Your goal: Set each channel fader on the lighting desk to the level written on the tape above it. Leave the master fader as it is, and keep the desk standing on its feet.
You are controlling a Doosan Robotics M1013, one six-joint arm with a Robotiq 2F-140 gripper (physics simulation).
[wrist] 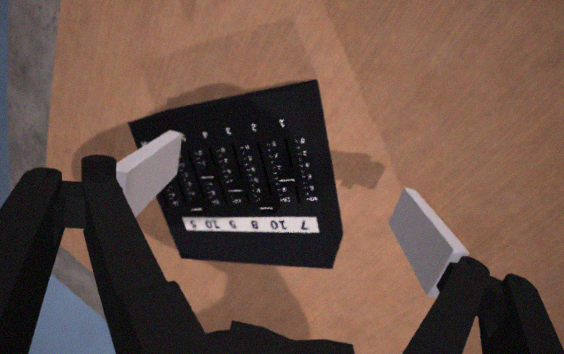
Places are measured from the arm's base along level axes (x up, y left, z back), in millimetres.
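Pixels of known places: gripper, fingertip midpoint: [290, 180].
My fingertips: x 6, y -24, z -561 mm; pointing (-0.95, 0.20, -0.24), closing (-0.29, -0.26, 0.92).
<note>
Behind a point stands the place of what it marks.
The black lighting desk [260, 247] @[y 69, x -25, z -550 mm] lies flat, its lettering upside down in the wrist view. A white tape [245, 224] @[y 57, x -25, z -572 mm] reads, from the right, 7, 10, 8, 5, 10 and a blurred digit. The rightmost fader [286, 180] @[y -12, x -11, z -564 mm] stands past mid-slot. The second fader [266, 208] @[y 19, x -12, z -564 mm] is at the tape end of its slot. The third fader [235, 190] @[y 23, x -12, z -592 mm] is nearer the tape than the fourth fader [207, 177] @[y 29, x -12, z -616 mm]. The fifth fader [196, 209] @[y 64, x -12, z -613 mm] is at the tape end. The left finger hides the leftmost fader; I cannot make out a master. My gripper [290, 180] @[y -24, x 7, z -561 mm] is open and empty above the desk.
The desk stands on a wooden table [450, 100] @[y -107, x -80, z -501 mm], whose left edge runs down the left of the view. Beyond it are a grey strip [32, 90] and blue floor. Shadows of the arm and gripper fall around the desk.
</note>
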